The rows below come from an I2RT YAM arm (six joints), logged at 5 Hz.
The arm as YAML. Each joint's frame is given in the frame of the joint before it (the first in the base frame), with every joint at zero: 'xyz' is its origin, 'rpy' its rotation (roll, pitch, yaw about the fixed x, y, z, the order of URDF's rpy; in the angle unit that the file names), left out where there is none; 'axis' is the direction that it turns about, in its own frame. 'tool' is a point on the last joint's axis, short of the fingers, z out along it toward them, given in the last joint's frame.
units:
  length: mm
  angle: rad
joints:
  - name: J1
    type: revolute
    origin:
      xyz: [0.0, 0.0, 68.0]
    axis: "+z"
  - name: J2
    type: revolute
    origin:
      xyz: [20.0, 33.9, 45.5]
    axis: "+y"
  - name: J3
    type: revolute
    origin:
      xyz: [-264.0, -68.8, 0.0]
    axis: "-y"
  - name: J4
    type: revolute
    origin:
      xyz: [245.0, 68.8, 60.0]
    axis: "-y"
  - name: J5
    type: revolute
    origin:
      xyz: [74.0, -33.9, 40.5]
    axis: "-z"
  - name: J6
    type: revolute
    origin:
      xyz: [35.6, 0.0, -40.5]
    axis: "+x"
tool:
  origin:
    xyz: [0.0, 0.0, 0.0]
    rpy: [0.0, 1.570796, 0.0]
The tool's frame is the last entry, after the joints.
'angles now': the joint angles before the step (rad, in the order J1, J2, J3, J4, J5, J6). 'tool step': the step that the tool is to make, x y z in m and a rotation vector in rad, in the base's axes. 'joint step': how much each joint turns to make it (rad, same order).
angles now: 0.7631 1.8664 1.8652 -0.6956 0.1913 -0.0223
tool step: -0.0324 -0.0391 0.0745 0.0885 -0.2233 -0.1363
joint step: -0.0008 -0.1837 0.0000 0.0395 0.1625 -0.0004
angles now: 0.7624 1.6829 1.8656 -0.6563 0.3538 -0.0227
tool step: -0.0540 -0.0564 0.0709 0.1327 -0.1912 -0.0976
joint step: -0.0004 -0.2179 0.0001 0.0120 0.1035 0.0004
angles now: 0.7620 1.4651 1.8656 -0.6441 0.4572 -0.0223
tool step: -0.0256 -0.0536 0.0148 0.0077 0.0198 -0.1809
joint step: -0.0743 -0.1204 -0.0001 -0.1554 0.0981 0.0523
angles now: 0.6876 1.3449 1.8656 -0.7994 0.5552 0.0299
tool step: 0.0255 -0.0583 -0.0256 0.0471 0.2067 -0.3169
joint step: -0.2622 0.0128 -0.0010 -0.2342 -0.0071 0.1860
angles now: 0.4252 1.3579 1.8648 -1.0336 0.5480 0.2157
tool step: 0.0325 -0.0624 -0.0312 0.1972 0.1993 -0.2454
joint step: -0.3015 0.0711 -0.0030 -0.1448 -0.1884 0.1816
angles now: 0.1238 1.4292 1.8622 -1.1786 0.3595 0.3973
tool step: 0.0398 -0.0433 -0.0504 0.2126 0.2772 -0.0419
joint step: -0.1920 0.1534 -0.0016 -0.1238 -0.2636 0.0255
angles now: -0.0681 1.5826 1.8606 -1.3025 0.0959 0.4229
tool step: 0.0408 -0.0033 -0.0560 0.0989 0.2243 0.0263
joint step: -0.0109 0.1720 -0.0064 -0.0527 -0.0900 0.0005
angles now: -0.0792 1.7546 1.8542 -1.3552 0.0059 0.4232
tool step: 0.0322 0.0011 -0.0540 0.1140 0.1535 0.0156
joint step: 0.0000 0.1521 -0.0110 0.0013 -0.1022 0.0084
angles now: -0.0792 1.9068 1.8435 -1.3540 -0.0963 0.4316
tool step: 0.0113 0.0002 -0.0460 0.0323 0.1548 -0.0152
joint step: 0.0011 0.0998 -0.0394 -0.0158 -0.0187 0.0179
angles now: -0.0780 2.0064 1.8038 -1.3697 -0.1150 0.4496
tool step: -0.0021 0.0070 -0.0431 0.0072 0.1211 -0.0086
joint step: 0.0179 0.0501 -0.1009 0.0327 -0.0004 0.0266
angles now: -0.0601 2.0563 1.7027 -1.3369 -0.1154 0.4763
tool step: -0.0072 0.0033 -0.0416 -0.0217 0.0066 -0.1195
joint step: 0.0083 -0.0002 -0.1681 0.1771 0.0072 0.1303
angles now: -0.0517 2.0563 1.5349 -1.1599 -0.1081 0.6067
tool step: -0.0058 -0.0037 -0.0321 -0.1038 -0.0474 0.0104
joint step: -0.0010 0.0002 -0.1323 0.1851 0.1018 -0.0029
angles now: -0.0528 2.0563 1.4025 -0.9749 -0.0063 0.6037
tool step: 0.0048 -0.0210 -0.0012 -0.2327 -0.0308 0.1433
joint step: -0.0332 -0.0001 -0.0086 0.0749 0.2349 -0.1713
